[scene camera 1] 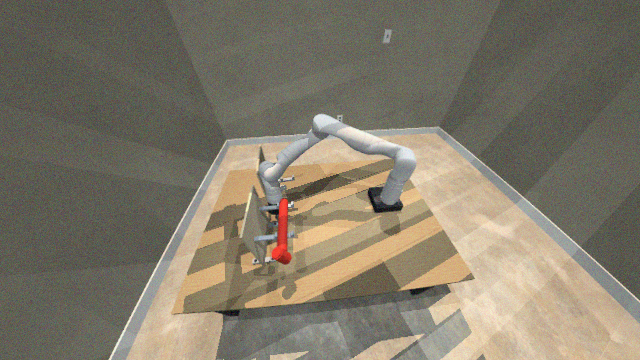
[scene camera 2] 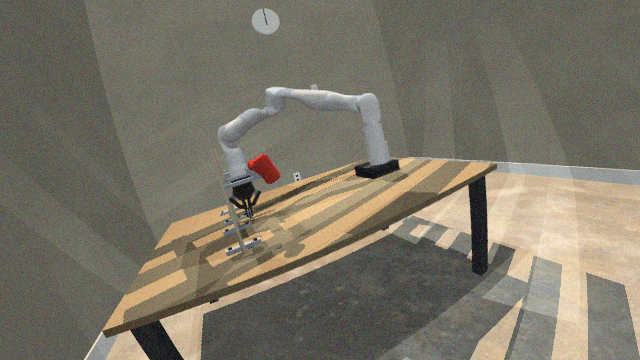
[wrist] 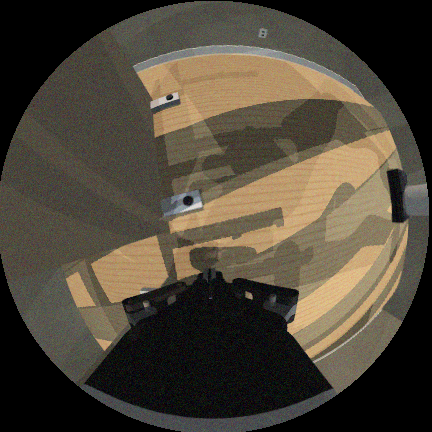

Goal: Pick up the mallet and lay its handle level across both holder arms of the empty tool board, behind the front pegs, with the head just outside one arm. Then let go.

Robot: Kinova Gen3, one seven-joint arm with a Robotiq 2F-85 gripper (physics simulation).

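Observation:
The red mallet lies along the front of the nearer tool board, across its grey holder arms. Its head is at the end nearest the table's front, and its handle runs back towards my wrist. My gripper points down beside the board at the far end of the handle. Its fingers are shut with nothing between them. The wrist view shows two grey arms with dark pegs over the table, and the mallet does not show there.
A second thin board stands further back in line with the first. The wooden table carries my arm's black base at its far right. Grey feet stick out from the boards low over the table.

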